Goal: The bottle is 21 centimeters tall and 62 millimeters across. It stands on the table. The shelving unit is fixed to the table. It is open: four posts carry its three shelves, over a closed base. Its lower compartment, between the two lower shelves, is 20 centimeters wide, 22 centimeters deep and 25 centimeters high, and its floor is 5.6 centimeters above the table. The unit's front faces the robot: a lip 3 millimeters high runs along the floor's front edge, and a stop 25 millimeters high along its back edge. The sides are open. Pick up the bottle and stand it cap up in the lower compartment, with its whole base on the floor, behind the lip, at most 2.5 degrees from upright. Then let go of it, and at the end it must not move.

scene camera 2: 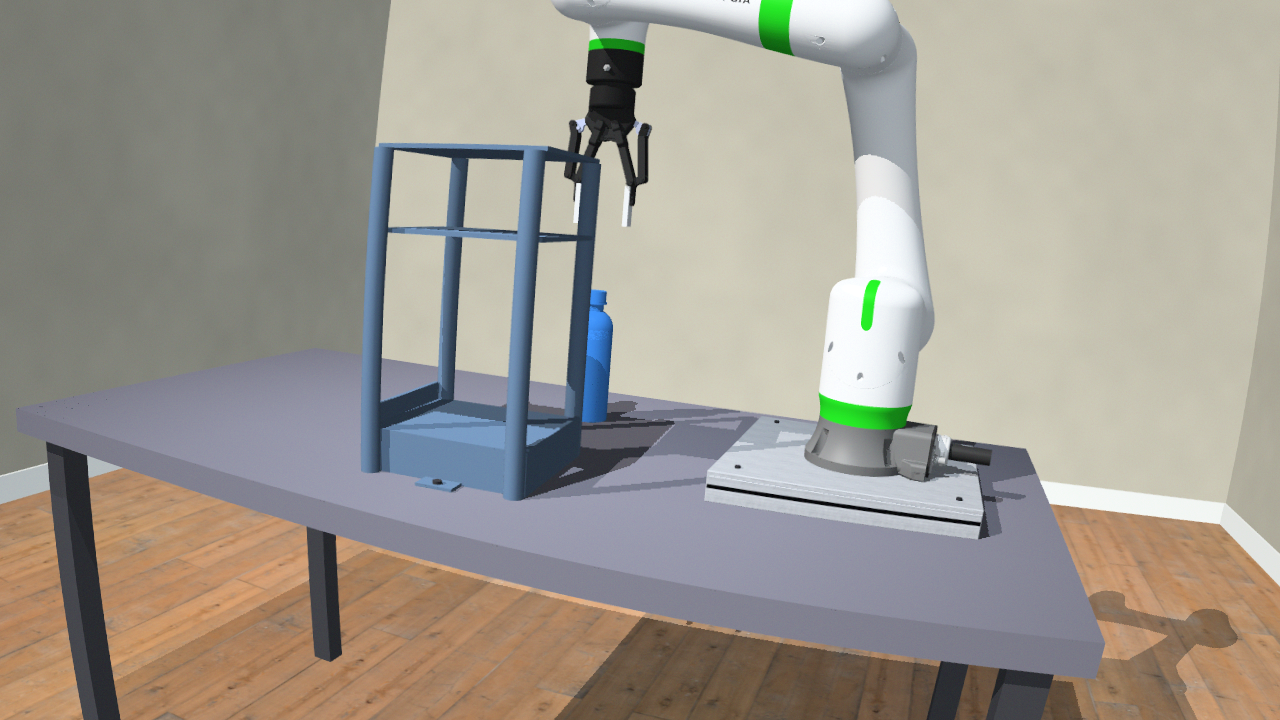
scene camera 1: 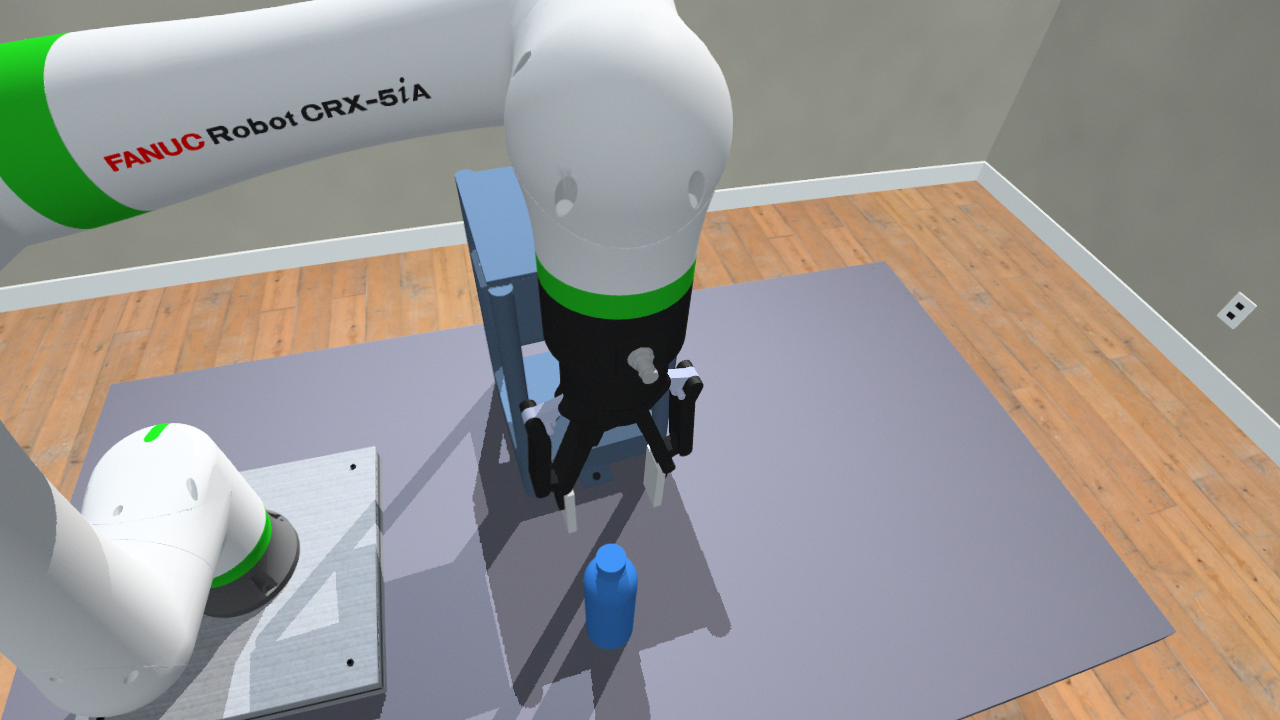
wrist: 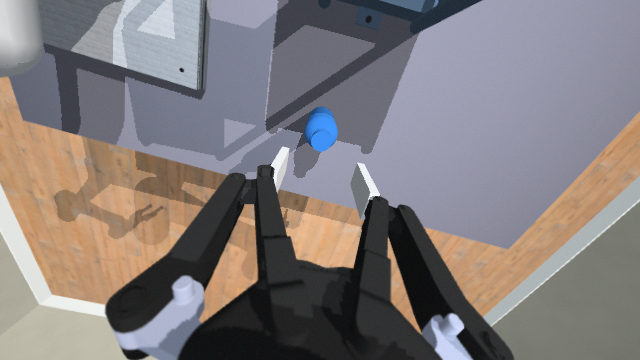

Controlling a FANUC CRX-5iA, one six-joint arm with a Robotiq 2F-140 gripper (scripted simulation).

Observation:
In view: my gripper (scene camera 1: 611, 506) and a blue bottle (scene camera 1: 610, 602).
The blue bottle shows as well in scene camera 2 (scene camera 2: 600, 332) and in the wrist view (wrist: 321, 132). My gripper is seen too in scene camera 2 (scene camera 2: 602, 224) and in the wrist view (wrist: 321, 166).

